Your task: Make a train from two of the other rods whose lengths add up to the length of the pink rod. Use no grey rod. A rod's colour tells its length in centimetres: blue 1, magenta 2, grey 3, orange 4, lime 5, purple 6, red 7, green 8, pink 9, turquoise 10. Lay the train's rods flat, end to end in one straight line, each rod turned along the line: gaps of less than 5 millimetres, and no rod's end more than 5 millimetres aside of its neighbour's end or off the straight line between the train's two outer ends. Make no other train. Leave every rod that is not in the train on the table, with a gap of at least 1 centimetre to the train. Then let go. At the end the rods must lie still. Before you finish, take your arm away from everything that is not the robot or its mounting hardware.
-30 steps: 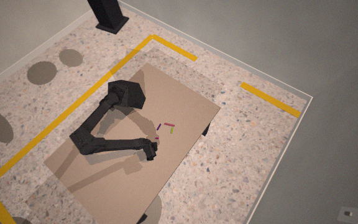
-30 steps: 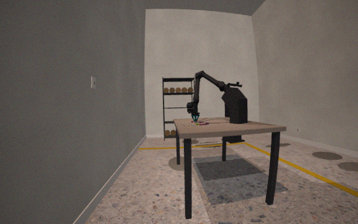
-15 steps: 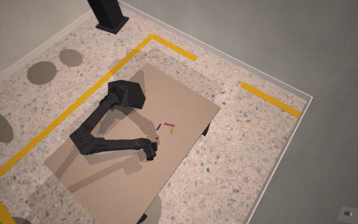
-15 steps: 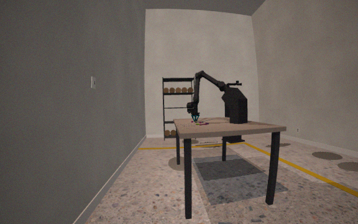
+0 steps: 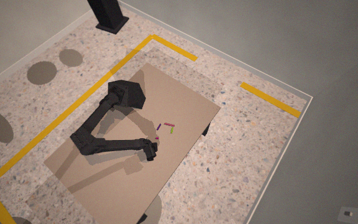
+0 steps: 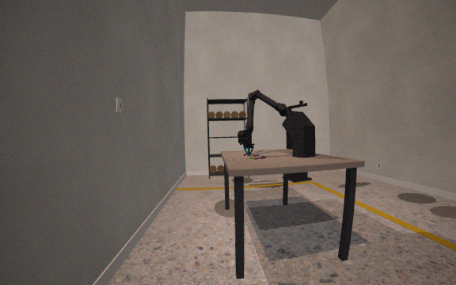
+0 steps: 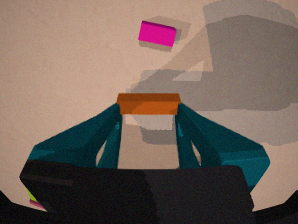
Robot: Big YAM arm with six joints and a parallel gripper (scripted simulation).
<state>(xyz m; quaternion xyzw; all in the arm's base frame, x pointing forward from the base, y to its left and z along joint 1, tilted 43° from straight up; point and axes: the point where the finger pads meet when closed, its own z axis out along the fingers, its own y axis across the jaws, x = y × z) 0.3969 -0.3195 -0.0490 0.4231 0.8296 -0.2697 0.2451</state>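
The lime rod lies 220 mm to the left of my hand, 70 mm ahead of it and 10 mm below it. From my hand the other things lie so: purple rod: 200 mm to the left, 50 mm behind, 10 mm below; then grey rod: 70 mm behind, 50 mm to the left, 10 mm below; then orange rod: 10 mm to the right, 10 mm below.
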